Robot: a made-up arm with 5 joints. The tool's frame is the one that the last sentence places.
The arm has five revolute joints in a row. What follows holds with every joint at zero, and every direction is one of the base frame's.
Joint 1 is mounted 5 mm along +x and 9 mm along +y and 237 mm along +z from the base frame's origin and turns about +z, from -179.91 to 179.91 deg.
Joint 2 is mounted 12 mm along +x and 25 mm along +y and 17 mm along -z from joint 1 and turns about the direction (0, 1, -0.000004), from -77.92 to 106 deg.
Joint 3 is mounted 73 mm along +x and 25 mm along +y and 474 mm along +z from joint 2 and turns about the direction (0, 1, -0.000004), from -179.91 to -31.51 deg.
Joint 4 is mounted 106 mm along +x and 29 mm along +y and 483 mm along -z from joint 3 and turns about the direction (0, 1, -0.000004), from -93.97 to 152.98 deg.
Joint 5 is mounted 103 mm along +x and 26 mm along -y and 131 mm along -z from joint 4 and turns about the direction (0, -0.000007, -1), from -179.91 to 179.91 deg.
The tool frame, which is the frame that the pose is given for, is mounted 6 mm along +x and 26 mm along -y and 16 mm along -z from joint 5; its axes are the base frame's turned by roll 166.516, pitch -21.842 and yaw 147.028 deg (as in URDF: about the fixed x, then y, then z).
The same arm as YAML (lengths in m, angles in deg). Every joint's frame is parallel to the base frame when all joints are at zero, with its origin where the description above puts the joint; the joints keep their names.
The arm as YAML. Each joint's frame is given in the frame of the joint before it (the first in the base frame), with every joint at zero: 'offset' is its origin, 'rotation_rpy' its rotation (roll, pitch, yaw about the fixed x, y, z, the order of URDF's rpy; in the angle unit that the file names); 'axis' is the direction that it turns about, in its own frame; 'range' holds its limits. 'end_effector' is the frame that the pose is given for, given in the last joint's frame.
length_unit: m
angle_unit: deg
chain:
  - id: joint 1
    offset: [0.005, 0.009, 0.237]
    rotation_rpy: [0.0, 0.0, 0.0]
    axis: "+z"
    range: [-179.91, 179.91]
  - id: joint 2
    offset: [0.012, 0.025, -0.017]
    rotation_rpy: [0.0, 0.0, 0.0]
    axis: "+y"
    range: [-77.92, 106.0]
  - id: joint 3
    offset: [0.073, 0.025, 0.474]
    rotation_rpy: [0.0, 0.0, 0.0]
    axis: "+y"
    range: [-179.91, -31.51]
  - id: joint 4
    offset: [0.106, 0.029, -0.483]
    rotation_rpy: [0.0, 0.0, 0.0]
    axis: "+y"
    range: [-93.97, 152.98]
  - id: joint 5
    offset: [0.103, -0.026, -0.131]
    rotation_rpy: [0.0, 0.0, 0.0]
    axis: "-z"
    range: [-179.91, 179.91]
end_effector:
  offset: [0.006, -0.026, -0.016]
  rotation_rpy: [166.52, -21.84, 147.03]

